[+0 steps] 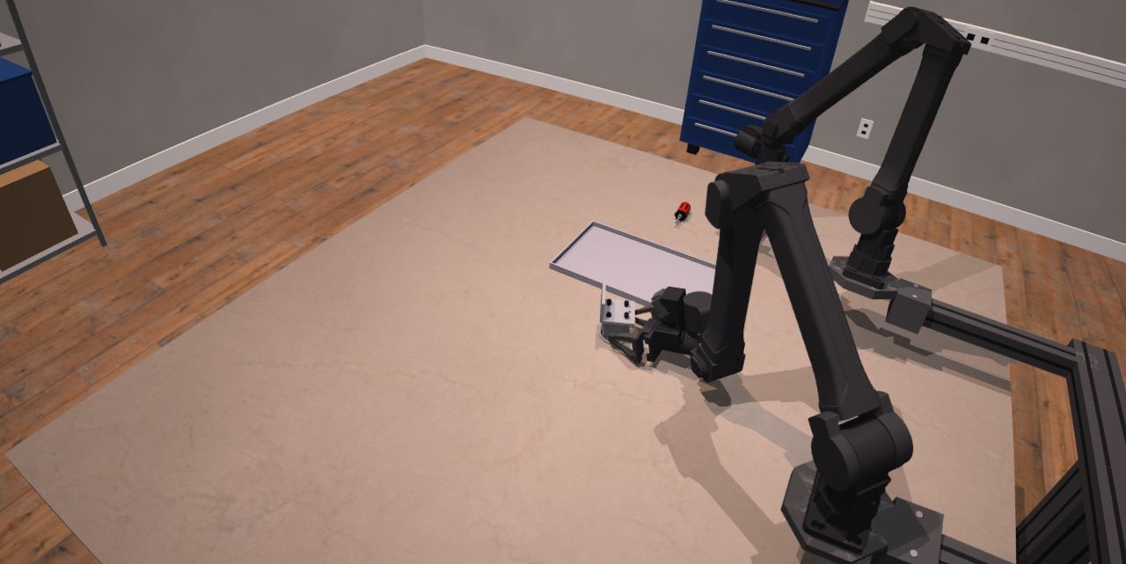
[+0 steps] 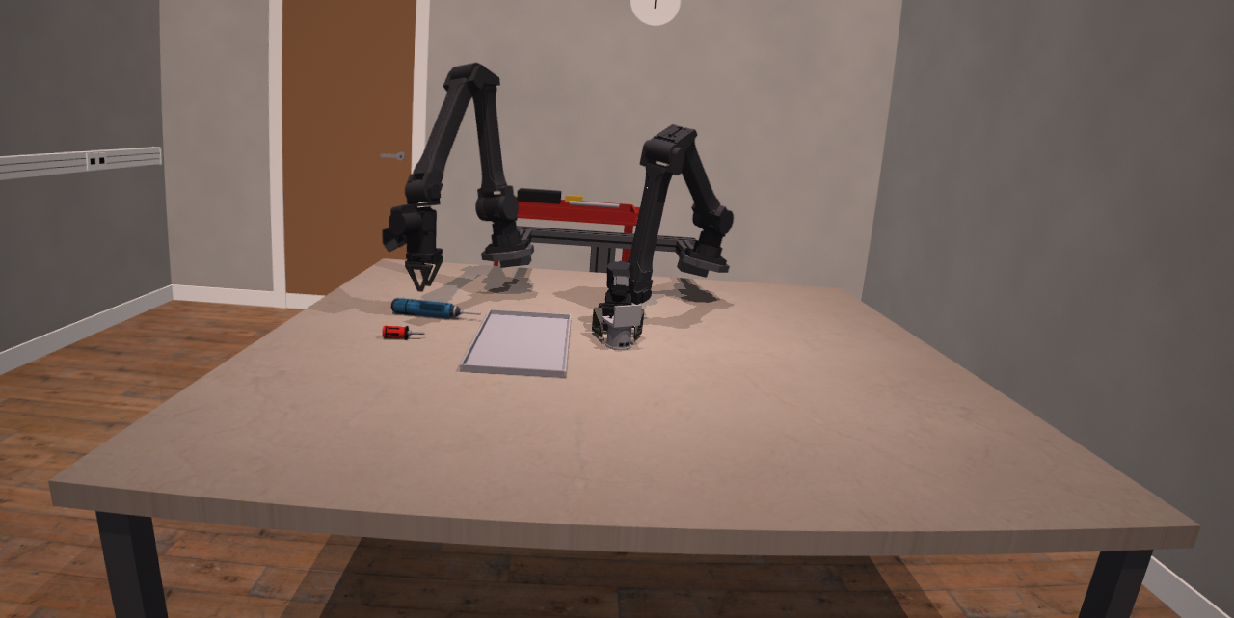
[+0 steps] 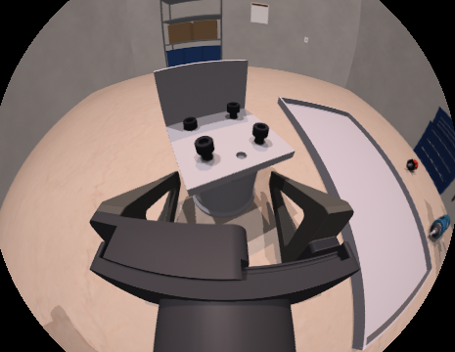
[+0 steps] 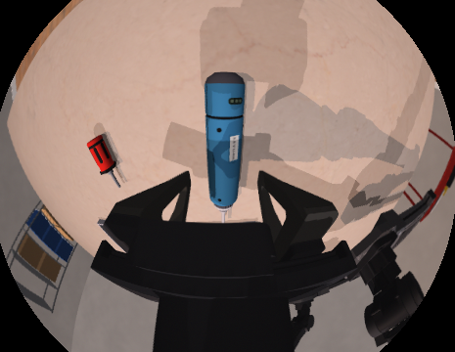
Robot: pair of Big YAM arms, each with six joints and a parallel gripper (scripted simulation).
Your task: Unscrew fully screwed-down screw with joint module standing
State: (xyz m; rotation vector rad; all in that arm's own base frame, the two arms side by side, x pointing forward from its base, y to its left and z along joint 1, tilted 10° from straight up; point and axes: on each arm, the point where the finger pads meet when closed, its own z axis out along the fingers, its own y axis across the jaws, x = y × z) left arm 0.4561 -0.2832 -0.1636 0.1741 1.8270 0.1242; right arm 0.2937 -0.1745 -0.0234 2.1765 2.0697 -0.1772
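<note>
My left hand is 1 cm short of the joint module. From my left hand the other things lie so: flat grey tray: 1 cm ahead, 23 cm to the right, 2 cm below; then red-handled screwdriver: 2 cm ahead, 51 cm to the right, 1 cm below; then grey l-shaped bracket: 1 cm ahead, 5 cm above.
</note>
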